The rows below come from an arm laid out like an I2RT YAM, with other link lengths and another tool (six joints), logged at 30 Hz.
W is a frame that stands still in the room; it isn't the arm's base.
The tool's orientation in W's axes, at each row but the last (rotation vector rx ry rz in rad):
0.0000, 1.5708, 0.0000
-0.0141, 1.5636, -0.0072
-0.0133, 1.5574, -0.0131
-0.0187, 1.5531, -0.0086
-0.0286, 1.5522, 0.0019
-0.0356, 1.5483, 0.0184
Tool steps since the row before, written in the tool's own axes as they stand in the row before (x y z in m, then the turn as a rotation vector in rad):
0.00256, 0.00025, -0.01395, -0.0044, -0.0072, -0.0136
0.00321, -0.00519, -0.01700, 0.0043, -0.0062, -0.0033
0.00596, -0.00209, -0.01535, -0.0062, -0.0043, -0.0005
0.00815, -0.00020, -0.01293, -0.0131, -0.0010, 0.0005
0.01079, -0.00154, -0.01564, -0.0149, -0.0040, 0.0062
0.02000, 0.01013, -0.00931, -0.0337, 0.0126, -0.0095
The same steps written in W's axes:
-0.01395, 0.00025, -0.00256, -0.0136, -0.0072, 0.0044
-0.01695, -0.00531, -0.00326, -0.0032, -0.0063, -0.0042
-0.01527, -0.00219, -0.00613, -0.0006, -0.0042, 0.0063
-0.01278, -0.00043, -0.00837, 0.0003, -0.0008, 0.0131
-0.01540, -0.00203, -0.01105, 0.0060, -0.0036, 0.0151
-0.00920, 0.00959, -0.02031, -0.0107, 0.0126, 0.0333

